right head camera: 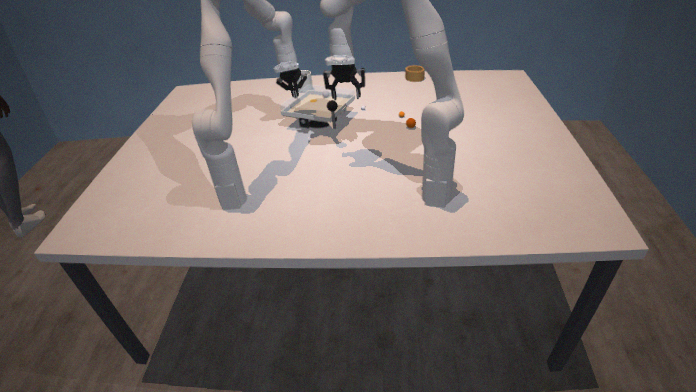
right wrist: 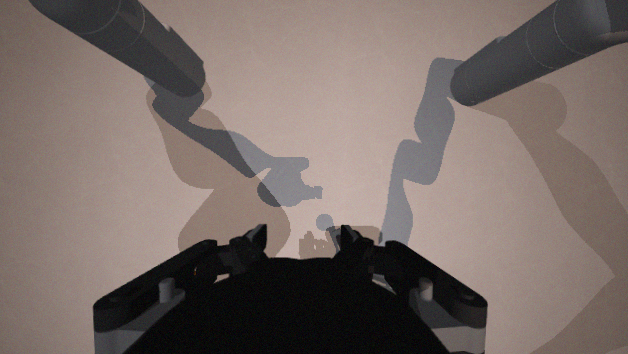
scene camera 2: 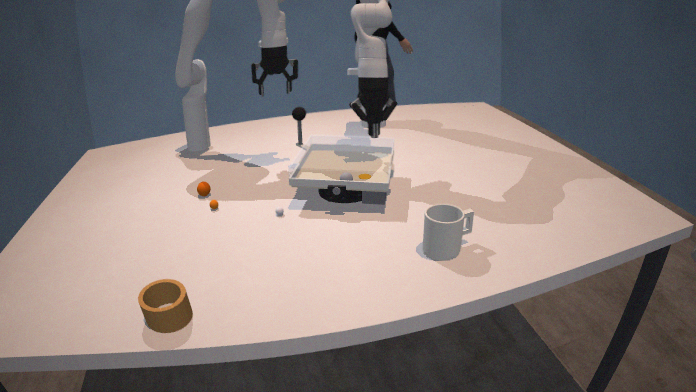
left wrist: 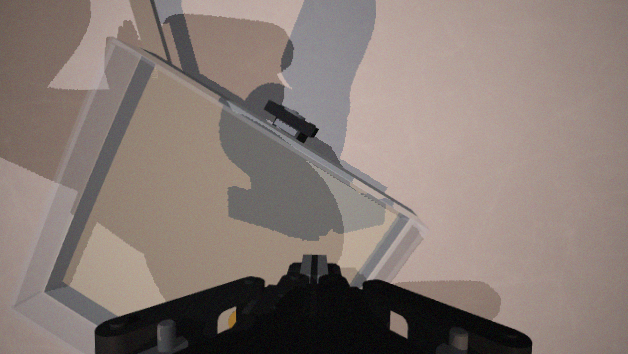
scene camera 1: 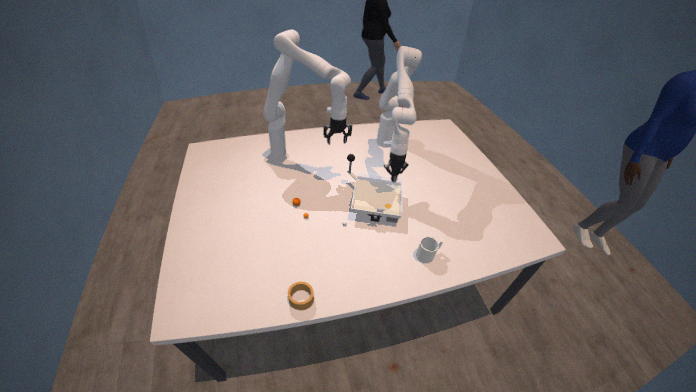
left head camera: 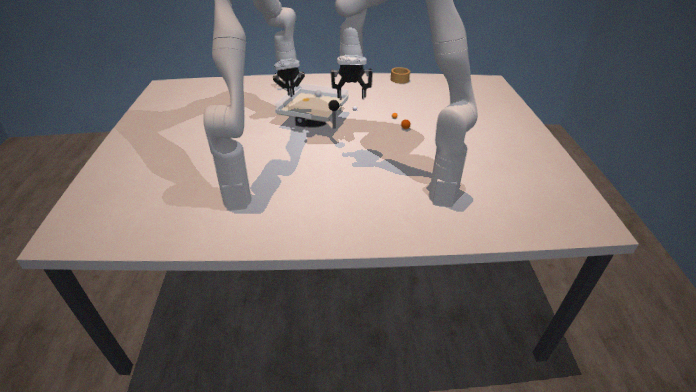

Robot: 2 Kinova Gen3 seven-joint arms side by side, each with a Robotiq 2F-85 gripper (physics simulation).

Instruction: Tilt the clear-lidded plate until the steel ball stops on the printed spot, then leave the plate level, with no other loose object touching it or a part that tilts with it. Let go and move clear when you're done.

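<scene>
The clear-lidded plate point(left head camera: 312, 111) point(scene camera 1: 370, 192) point(scene camera 2: 320, 160) point(left wrist: 180, 200) stands on a dark base and looks slightly tilted; its exact tilt is hard to tell. Inside, the steel ball point(left head camera: 318, 93) point(right head camera: 326, 93) point(scene camera 2: 346, 177) is at the near wall in scene camera 2, left of the orange printed spot point(left head camera: 306, 99) point(scene camera 1: 388, 205) point(scene camera 2: 365, 176) and apart from it. My left gripper point(left head camera: 291, 93) point(scene camera 1: 394, 178) point(scene camera 2: 374, 135) point(left wrist: 314, 271) is shut and empty, above the plate's edge; contact is unclear. My right gripper point(left head camera: 352, 95) point(scene camera 1: 337, 140) point(scene camera 2: 275, 92) point(right wrist: 304, 234) is open and empty, high above the table.
A black-knobbed lever point(left head camera: 333, 105) point(scene camera 1: 351, 157) point(scene camera 2: 298, 113) rises beside the plate. Two orange balls point(scene camera 2: 203, 188) point(scene camera 2: 214, 204) and a small white ball point(scene camera 2: 279, 212) lie on the table. A grey mug point(scene camera 1: 427, 250) point(scene camera 2: 442, 232) and a brown ring point(scene camera 1: 300, 304) point(scene camera 2: 167, 317) stand farther off.
</scene>
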